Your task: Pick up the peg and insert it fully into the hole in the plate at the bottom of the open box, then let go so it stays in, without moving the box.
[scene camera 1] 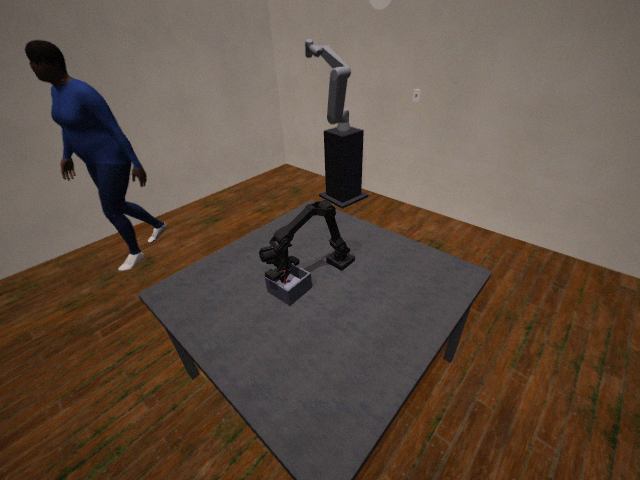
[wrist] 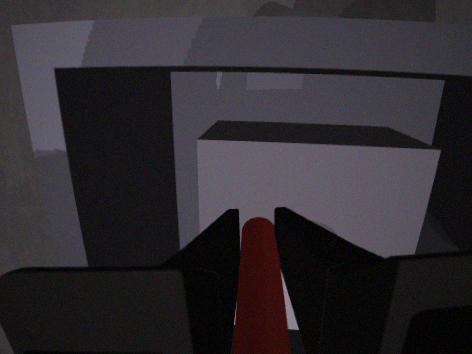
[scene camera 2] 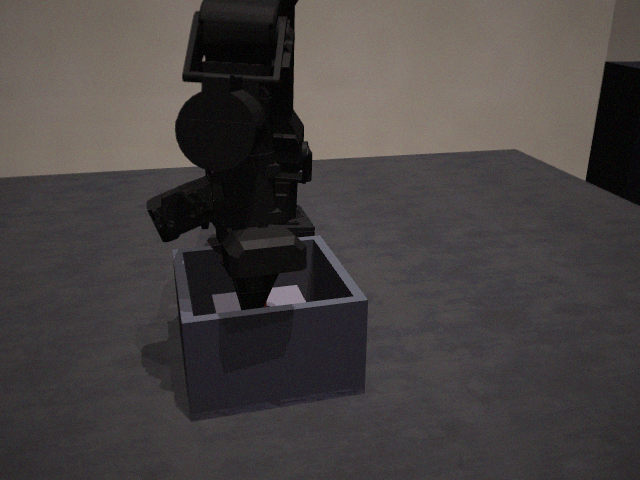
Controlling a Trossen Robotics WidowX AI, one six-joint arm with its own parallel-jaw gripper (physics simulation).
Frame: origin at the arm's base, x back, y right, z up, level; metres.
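Seen in the pictures: gripper, fingertip midpoint: (scene camera 1: 283,281) (wrist: 256,219); arm's base, origin of the base link: (scene camera 1: 340,258).
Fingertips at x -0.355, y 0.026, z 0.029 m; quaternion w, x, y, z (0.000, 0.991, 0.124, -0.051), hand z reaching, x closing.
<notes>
Offsets run from my fingertips to a thing's top centre. "pt": to the spot under its first point. Level surfaces: height alone.
The red peg {pt dz +0.036, dx +0.003, dy -0.002 m} (wrist: 260,290) (scene camera 1: 284,276) is between the fingers of my gripper (wrist: 256,219) (scene camera 2: 254,306), which is shut on it. In scene camera 2 the fingertips are down inside the open box {dz +0.035, dx +0.024, dy -0.011 m} (scene camera 2: 273,356) (scene camera 1: 290,295) (wrist: 125,45), behind its front wall. The light plate {dz -0.002, dx +0.024, dy -0.011 m} (wrist: 310,185) (scene camera 2: 286,295) lies at the bottom of the box. The hole does not show clearly; the fingers and peg cover part of the plate. The peg's lower end and its relation to the hole are hidden in scene camera 2.
The grey box walls stand close around the fingers. The box is on the dark grey table {dz -0.063 m} (scene camera 1: 356,356) (scene camera 2: 491,335). A person in blue (scene camera 1: 95,134) is on the floor beyond the table. Another grey arm (scene camera 1: 337,93) stands on a black pedestal (scene camera 1: 343,165) behind the table.
</notes>
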